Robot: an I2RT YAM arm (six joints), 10 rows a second.
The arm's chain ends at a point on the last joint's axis. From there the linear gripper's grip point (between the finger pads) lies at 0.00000 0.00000 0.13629 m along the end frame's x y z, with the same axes.
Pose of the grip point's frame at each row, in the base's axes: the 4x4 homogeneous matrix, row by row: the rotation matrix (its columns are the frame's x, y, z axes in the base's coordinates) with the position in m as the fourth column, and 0 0 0 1 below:
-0.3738 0.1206 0.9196 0.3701; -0.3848 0.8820 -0.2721 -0.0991; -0.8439 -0.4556 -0.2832 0.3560; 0 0 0 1
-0.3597 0.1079 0.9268 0.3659; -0.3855 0.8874 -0.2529 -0.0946; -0.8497 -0.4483 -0.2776 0.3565; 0 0 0 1
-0.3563 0.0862 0.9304 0.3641; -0.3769 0.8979 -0.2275 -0.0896; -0.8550 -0.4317 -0.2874 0.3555; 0 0 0 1
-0.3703 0.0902 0.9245 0.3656; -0.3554 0.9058 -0.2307 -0.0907; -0.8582 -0.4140 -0.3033 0.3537; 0 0 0 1
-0.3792 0.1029 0.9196 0.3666; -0.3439 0.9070 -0.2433 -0.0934; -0.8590 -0.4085 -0.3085 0.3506; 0 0 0 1
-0.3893 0.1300 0.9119 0.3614; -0.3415 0.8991 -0.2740 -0.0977; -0.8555 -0.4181 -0.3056 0.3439; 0 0 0 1
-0.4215 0.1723 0.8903 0.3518; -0.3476 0.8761 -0.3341 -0.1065; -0.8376 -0.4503 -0.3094 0.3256; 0 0 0 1
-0.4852 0.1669 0.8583 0.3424; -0.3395 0.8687 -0.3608 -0.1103; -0.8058 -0.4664 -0.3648 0.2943; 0 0 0 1
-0.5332 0.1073 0.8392 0.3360; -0.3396 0.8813 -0.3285 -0.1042; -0.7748 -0.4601 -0.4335 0.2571; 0 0 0 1
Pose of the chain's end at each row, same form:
-0.3738 0.1206 0.9196 0.2448; -0.3848 0.8820 -0.2721 -0.0620; -0.8439 -0.4556 -0.2832 0.3946; 0 0 0 1
-0.3597 0.1079 0.9268 0.2396; -0.3855 0.8874 -0.2529 -0.0601; -0.8497 -0.4483 -0.2776 0.3943; 0 0 0 1
-0.3563 0.0862 0.9304 0.2373; -0.3769 0.8979 -0.2275 -0.0586; -0.8550 -0.4317 -0.2874 0.3947; 0 0 0 1
-0.3703 0.0902 0.9245 0.2396; -0.3554 0.9058 -0.2307 -0.0593; -0.8582 -0.4140 -0.3033 0.3950; 0 0 0 1
-0.3792 0.1029 0.9196 0.2413; -0.3439 0.9070 -0.2433 -0.0602; -0.8590 -0.4085 -0.3085 0.3926; 0 0 0 1
-0.3893 0.1300 0.9119 0.2371; -0.3415 0.8991 -0.2740 -0.0604; -0.8555 -0.4181 -0.3056 0.3856; 0 0 0 1
-0.4215 0.1723 0.8903 0.2305; -0.3476 0.8761 -0.3341 -0.0610; -0.8376 -0.4503 -0.3094 0.3678; 0 0 0 1
-0.4852 0.1669 0.8583 0.2254; -0.3395 0.8687 -0.3608 -0.0611; -0.8058 -0.4664 -0.3648 0.3440; 0 0 0 1
-0.5332 0.1073 0.8392 0.2216; -0.3396 0.8813 -0.3285 -0.0594; -0.7748 -0.4601 -0.4335 0.3162; 0 0 0 1

